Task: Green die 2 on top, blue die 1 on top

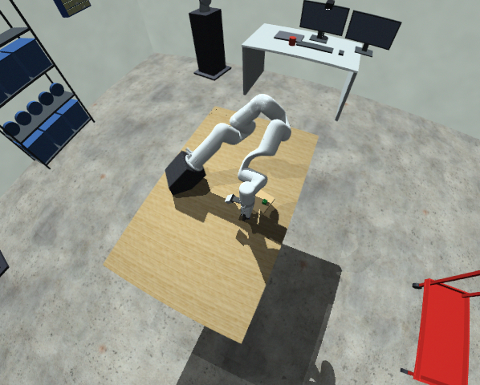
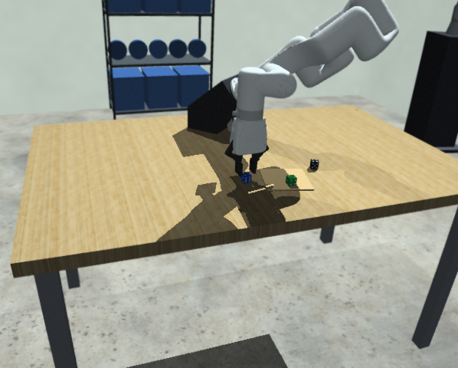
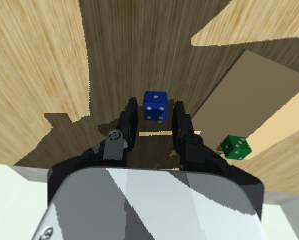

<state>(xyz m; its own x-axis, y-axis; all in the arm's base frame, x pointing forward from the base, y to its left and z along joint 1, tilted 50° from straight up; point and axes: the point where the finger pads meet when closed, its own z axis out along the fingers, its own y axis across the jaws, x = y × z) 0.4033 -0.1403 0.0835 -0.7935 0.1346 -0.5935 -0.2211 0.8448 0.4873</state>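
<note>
Right now my hand is 3 cm above the blue die. Round my hand: black die 24 cm to the left, 8 cm behind, 3 cm below; then tan mat 13 cm to the left, 4 cm below; then green die 13 cm to the left, 4 cm ahead, 3 cm below.
</note>
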